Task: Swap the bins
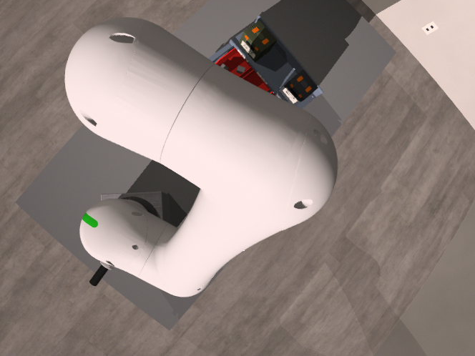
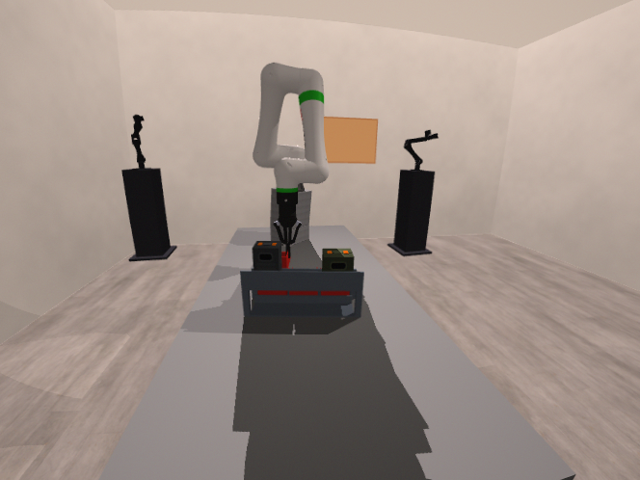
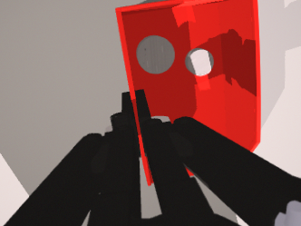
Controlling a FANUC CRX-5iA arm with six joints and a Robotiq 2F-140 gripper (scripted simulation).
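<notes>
The grey disc is 3 cm ahead of my hand, 3 cm to the right of it and 6 cm below it. Round my hand: grey shelf (26 cm ahead, 3 cm to the left, 2 cm below); then grey part (28 cm ahead, 12 cm to the left, 6 cm below).
</notes>
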